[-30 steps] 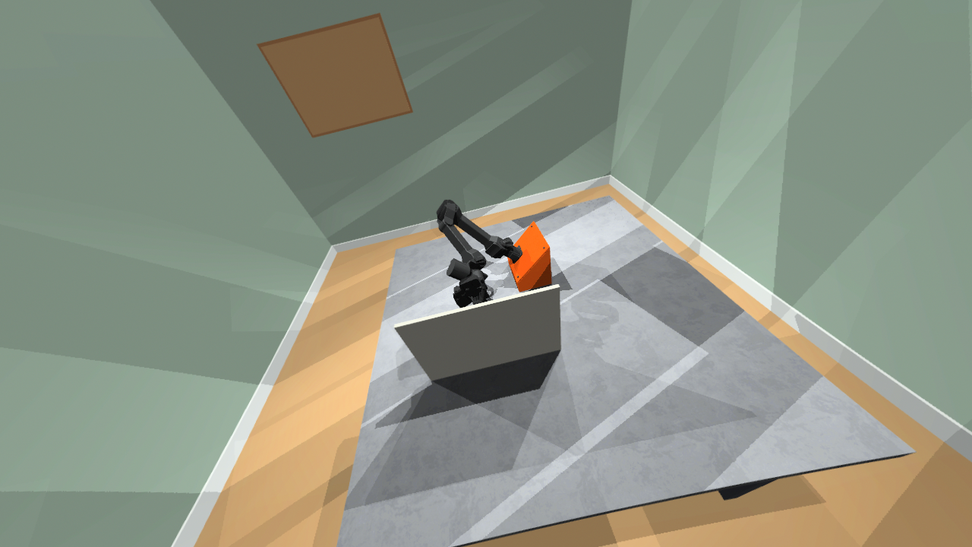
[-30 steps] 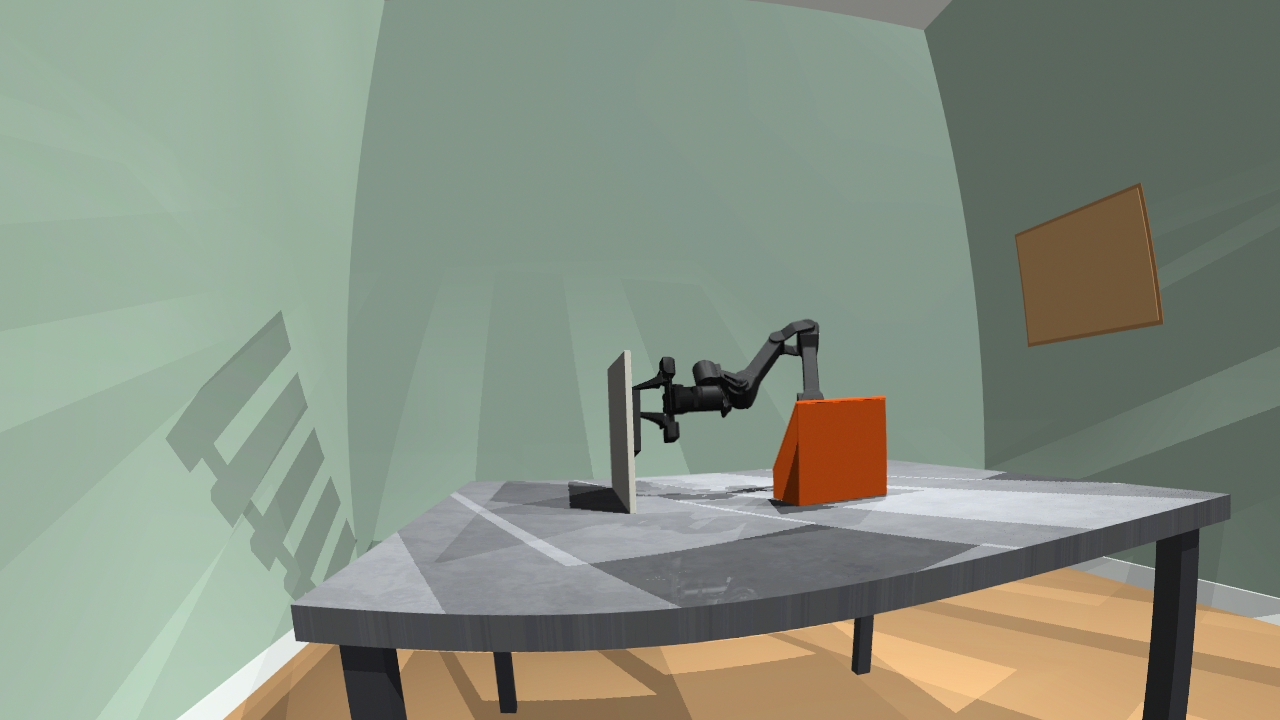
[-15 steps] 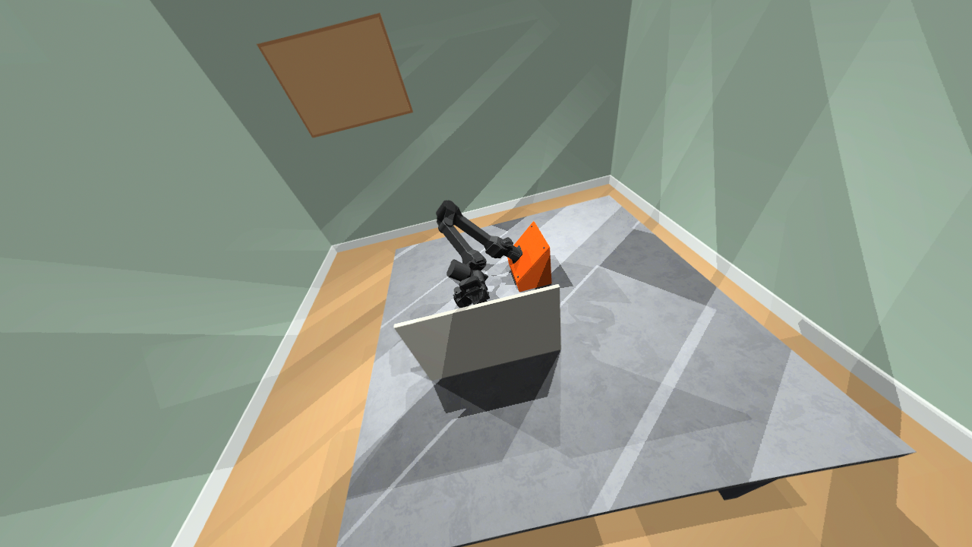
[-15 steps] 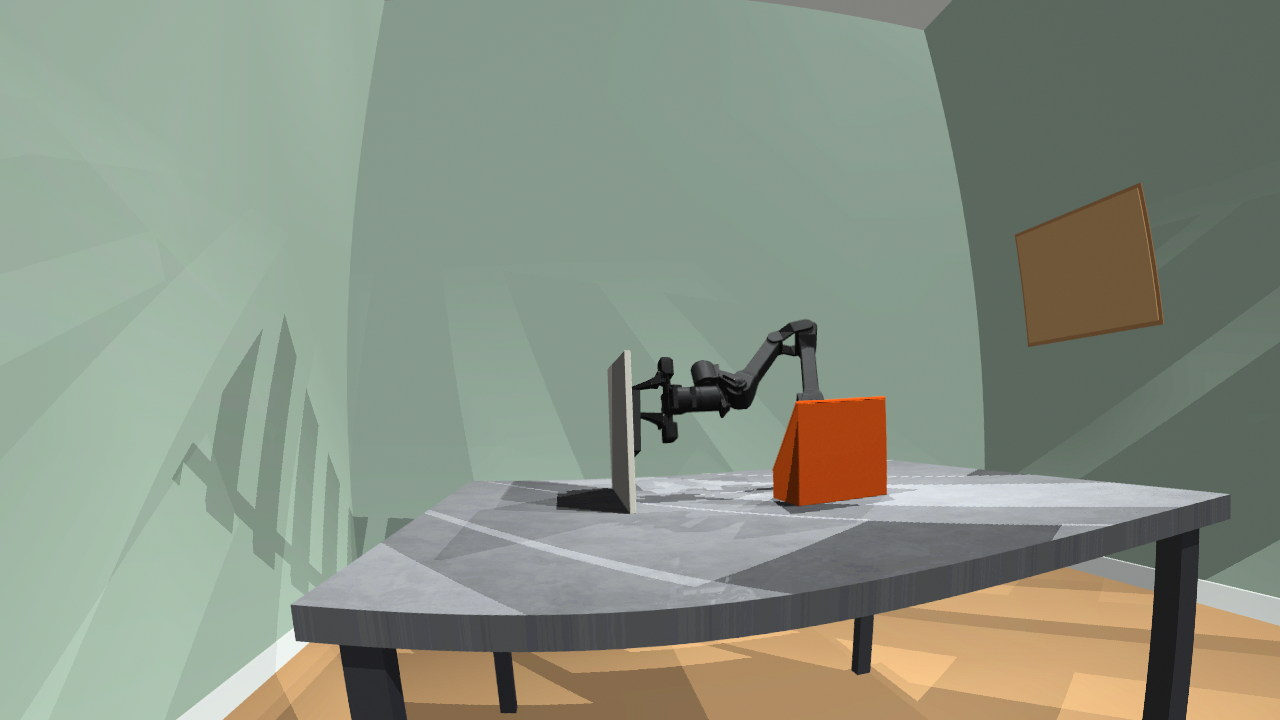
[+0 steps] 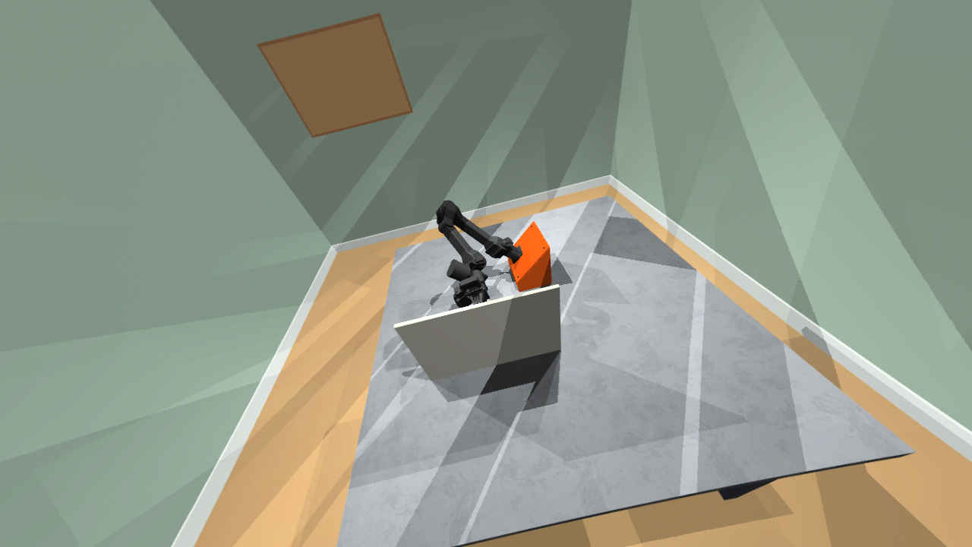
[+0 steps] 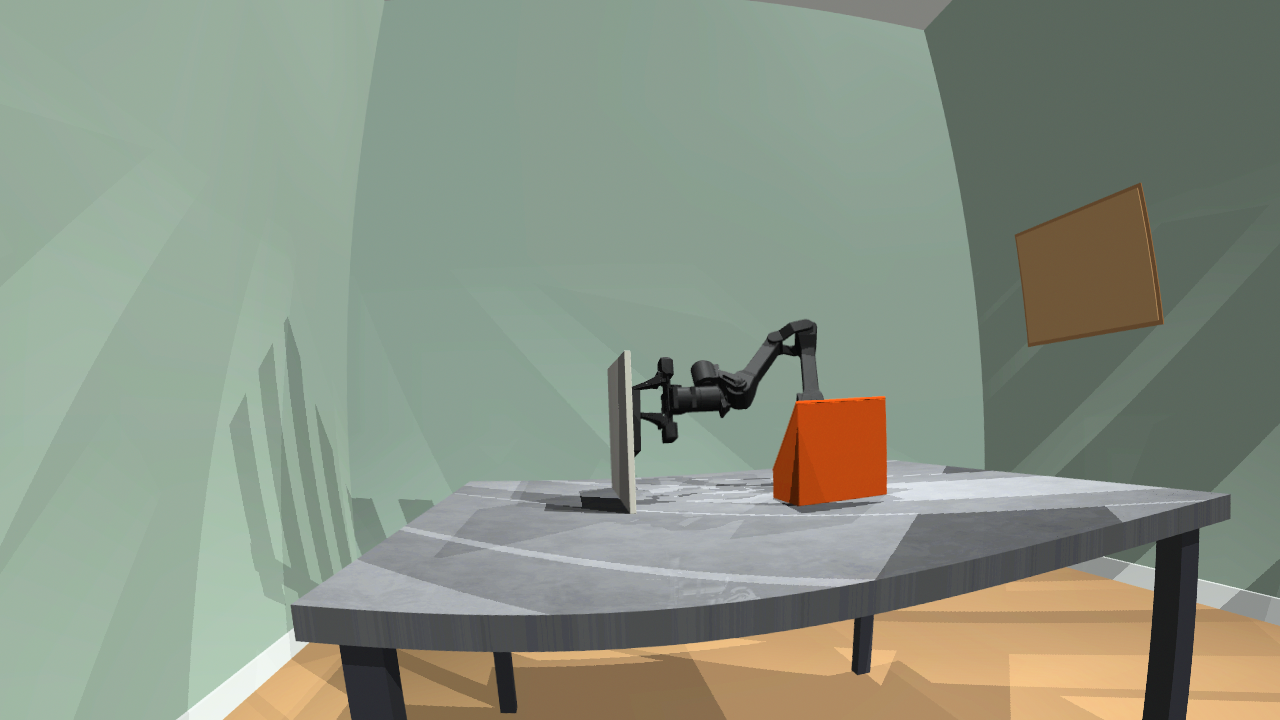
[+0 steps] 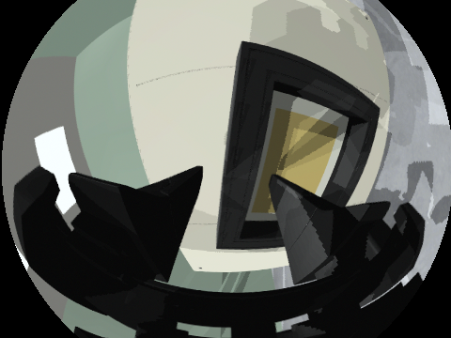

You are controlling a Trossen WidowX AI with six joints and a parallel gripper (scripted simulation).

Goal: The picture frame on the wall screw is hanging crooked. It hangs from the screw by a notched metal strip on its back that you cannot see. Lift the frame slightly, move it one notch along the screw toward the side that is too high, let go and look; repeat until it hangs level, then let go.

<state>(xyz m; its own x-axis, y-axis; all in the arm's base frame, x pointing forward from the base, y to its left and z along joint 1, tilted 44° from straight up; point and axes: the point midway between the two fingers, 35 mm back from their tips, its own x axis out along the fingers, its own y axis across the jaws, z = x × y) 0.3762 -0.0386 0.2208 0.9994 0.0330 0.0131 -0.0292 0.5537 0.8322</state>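
The picture frame is 50 mm below my gripper tip and 10 mm ahead of it. Round my gripper tip: wall panel: 60 mm below, 20 mm ahead.
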